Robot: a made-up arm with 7 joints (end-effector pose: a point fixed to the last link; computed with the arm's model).
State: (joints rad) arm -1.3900 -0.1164 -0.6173 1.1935 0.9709 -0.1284 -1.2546
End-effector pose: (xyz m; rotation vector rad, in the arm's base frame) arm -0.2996 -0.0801 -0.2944 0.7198 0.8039 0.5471
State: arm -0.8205 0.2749 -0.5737 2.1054 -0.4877 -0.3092 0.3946
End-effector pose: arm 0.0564 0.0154 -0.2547 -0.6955 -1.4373 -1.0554
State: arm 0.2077 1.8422 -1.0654 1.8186 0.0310 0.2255 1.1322
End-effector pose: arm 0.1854 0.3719 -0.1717 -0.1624 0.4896 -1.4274
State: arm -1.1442 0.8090 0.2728 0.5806 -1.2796 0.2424 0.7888
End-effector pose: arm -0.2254 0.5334 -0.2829 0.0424 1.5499 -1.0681
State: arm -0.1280 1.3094 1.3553 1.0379 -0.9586 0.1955 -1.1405
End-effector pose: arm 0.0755 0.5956 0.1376 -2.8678 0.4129 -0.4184
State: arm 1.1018 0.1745 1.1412 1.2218 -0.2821 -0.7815 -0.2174
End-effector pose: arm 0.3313 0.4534 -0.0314 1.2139 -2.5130 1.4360
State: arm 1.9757 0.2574 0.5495 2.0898 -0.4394 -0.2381 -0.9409
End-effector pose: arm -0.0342 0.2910 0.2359 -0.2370 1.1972 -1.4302
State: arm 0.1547 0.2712 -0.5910 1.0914 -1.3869 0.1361 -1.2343
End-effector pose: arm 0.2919 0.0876 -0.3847 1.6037 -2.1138 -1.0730
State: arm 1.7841 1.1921 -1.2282 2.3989 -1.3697 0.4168 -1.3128
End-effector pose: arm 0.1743 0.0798 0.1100 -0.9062 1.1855 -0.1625
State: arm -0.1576 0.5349 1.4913 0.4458 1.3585 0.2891 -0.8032
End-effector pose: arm -0.0511 0.5170 -0.3895 0.2377 -0.1417 2.6902
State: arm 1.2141 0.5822 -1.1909 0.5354 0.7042 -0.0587 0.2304
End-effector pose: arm 0.5054 0.2932 -0.1255 0.2502 -1.3353 -0.5724
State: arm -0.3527 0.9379 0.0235 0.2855 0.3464 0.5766 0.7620
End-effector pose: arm -0.0303 0.5764 -0.3359 0.1012 0.2815 0.4291
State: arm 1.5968 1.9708 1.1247 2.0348 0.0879 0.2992 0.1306
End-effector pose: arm -0.2792 0.1380 0.1128 -1.8431 1.1661 -0.4685
